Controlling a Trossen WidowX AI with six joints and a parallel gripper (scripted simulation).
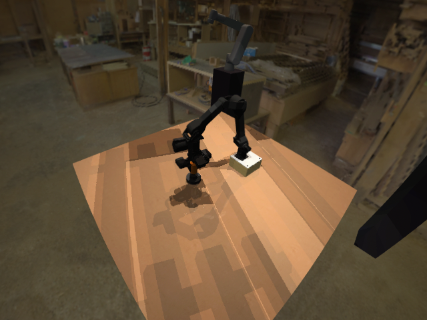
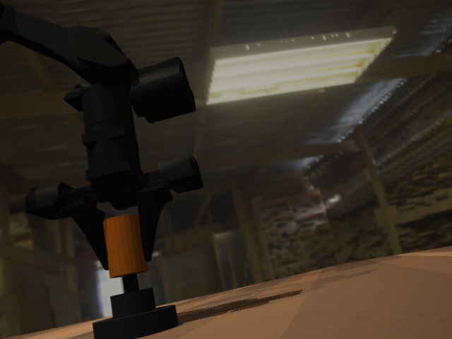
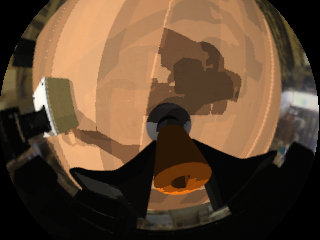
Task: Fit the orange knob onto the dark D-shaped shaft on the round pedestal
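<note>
My gripper tip is now 20 mm below the orange knob. The rest, counted from my gripper tip: pedestal (40 mm below).
</note>
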